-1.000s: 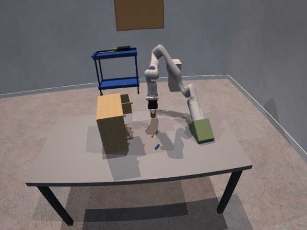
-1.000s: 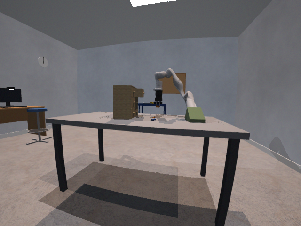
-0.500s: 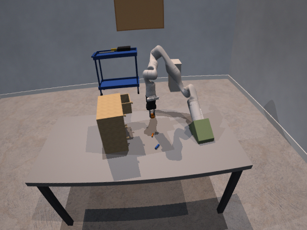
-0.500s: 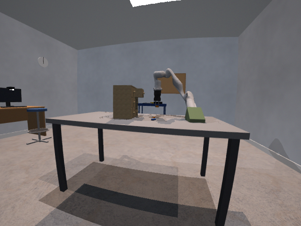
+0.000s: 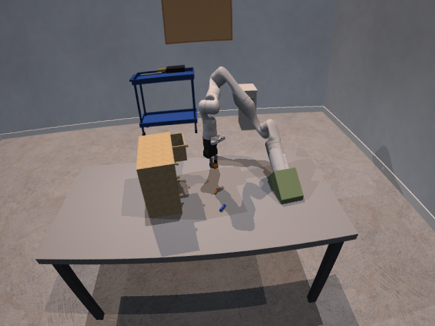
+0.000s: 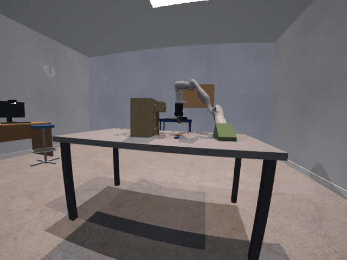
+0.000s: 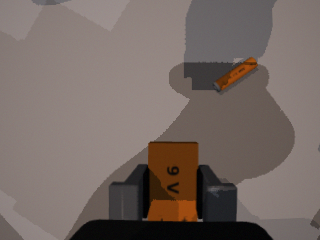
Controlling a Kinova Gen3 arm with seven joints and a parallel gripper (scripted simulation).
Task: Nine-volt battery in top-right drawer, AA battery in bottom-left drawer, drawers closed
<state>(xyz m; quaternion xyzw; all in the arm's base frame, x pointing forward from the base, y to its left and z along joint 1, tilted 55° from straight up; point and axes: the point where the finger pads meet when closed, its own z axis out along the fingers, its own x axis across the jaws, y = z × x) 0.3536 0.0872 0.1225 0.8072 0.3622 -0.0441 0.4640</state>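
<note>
The orange AA battery is 12 cm below my hand, 9 cm to the left of it and 1 cm behind it. Round my hand: orange nine-volt battery: 1 cm to the right, 1 cm below, 1 cm ahead; blue cylindrical battery: 23 cm to the left, 12 cm below, 4 cm behind.
</note>
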